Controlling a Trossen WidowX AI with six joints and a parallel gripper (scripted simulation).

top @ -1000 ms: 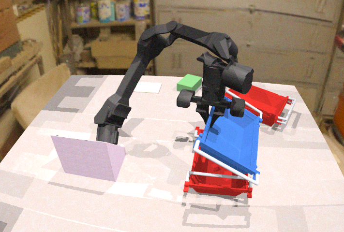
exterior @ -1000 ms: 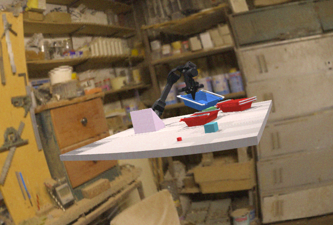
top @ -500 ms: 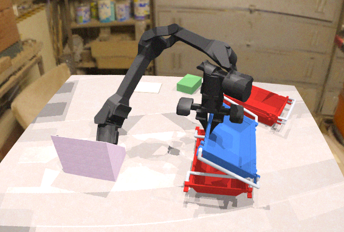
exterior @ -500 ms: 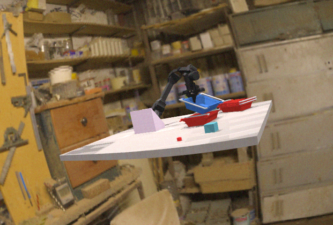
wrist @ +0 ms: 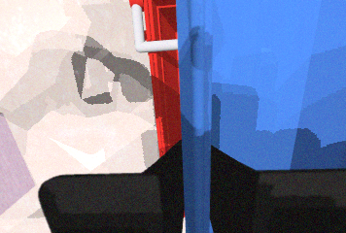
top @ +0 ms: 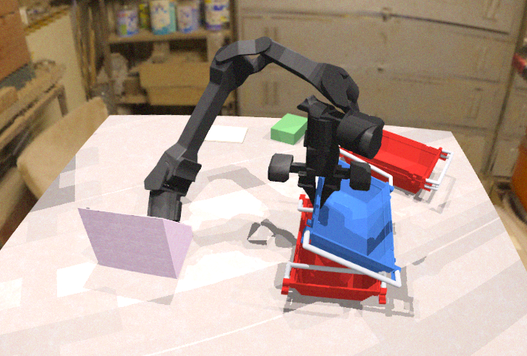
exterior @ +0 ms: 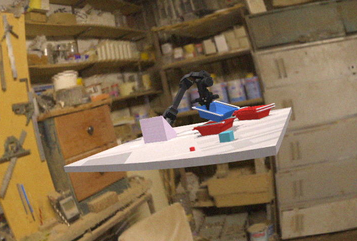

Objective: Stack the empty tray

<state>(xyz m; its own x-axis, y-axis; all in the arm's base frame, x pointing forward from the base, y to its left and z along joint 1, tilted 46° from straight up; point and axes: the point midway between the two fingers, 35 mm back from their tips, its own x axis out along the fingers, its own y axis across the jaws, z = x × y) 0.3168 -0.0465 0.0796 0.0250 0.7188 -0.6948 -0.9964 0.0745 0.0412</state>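
Right now my gripper tip is 80 mm short of the blue tray and 10 mm to the left of it. From my gripper tip the other things lie so: teal cube: 240 mm ahead, 400 mm to the right, 110 mm below.
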